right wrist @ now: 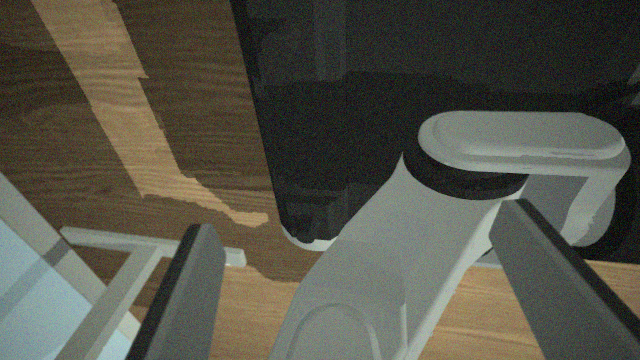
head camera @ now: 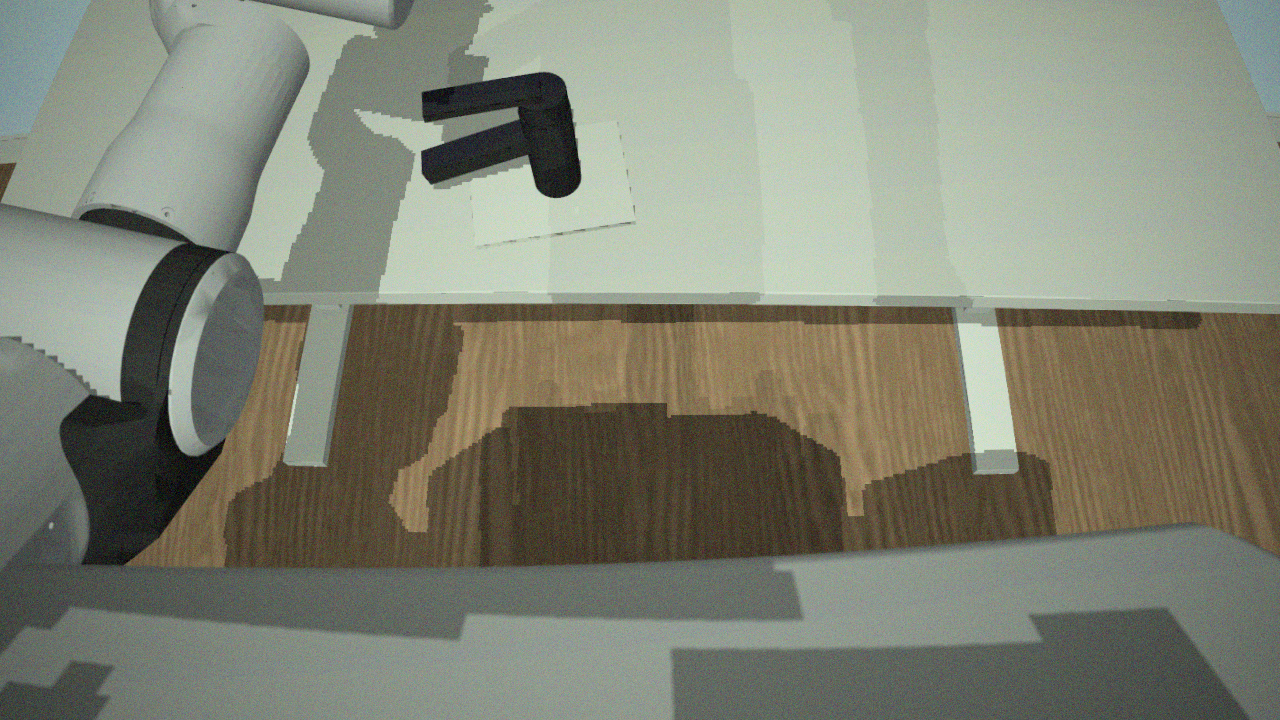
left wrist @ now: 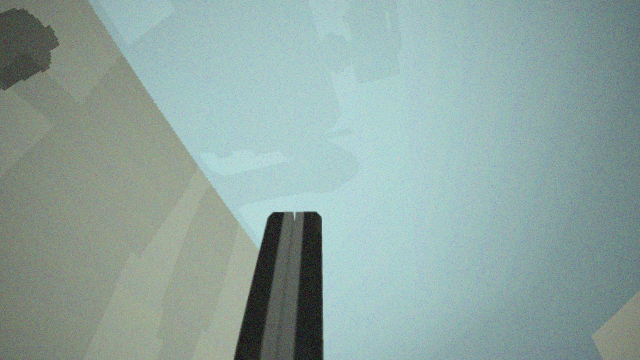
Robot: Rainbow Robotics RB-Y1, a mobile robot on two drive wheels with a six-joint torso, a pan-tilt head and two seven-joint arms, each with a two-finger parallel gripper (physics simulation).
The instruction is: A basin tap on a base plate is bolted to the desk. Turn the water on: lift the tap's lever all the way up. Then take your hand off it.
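Frame: origin at the robot's base, x left, y back, z up, level; centimetres.
Where they show: left gripper, between the fingertips: [left wrist: 296, 230]; right gripper, between the fingertips: [right wrist: 355, 228].
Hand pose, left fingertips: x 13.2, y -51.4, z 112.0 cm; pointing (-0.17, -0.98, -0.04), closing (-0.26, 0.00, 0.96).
Note:
After its pixels a point has its place.
The black tap [head camera: 554, 152] {z 80.0, x 7.5, y -36.1 cm} stands on a pale base plate [head camera: 595, 204] {z 72.7, x 4.3, y -35.0 cm} on the desk, left of the middle in the head view. Two black arms reach left from its body: the upper one, the lever [head camera: 483, 96] {z 86.9, x 13.0, y -37.4 cm}, starts at the top of the body, and the thicker spout [head camera: 474, 154] {z 80.1, x 15.1, y -36.4 cm} lies below it. The lever looks roughly level, with a gap to the spout. My left gripper [left wrist: 296, 230] {z 112.0, x 13.2, y -51.4 cm} is shut and empty in the left wrist view; it is outside the head view, and the tap does not show in its wrist view. My right gripper [right wrist: 355, 228] {z 54.0, x -21.5, y 11.6 cm} is open and empty, away from the desk top.
My left arm [head camera: 196, 134] {z 116.7, x 18.4, y -9.8 cm} reaches over the left side of the desk [head camera: 832, 179] {z 72.1, x -19.9, y -37.4 cm} [left wrist: 125, 175] {z 72.1, x -3.5, y -81.8 cm}, left of the tap. A pale blue wall [left wrist: 450, 150] {z 134.9, x -36.7, y -105.3 cm} shows behind the desk. The right wrist view shows the robot's black base [right wrist: 325, 125] {z 19.1, x -3.8, y 4.3 cm} and a desk leg [right wrist: 110, 240].

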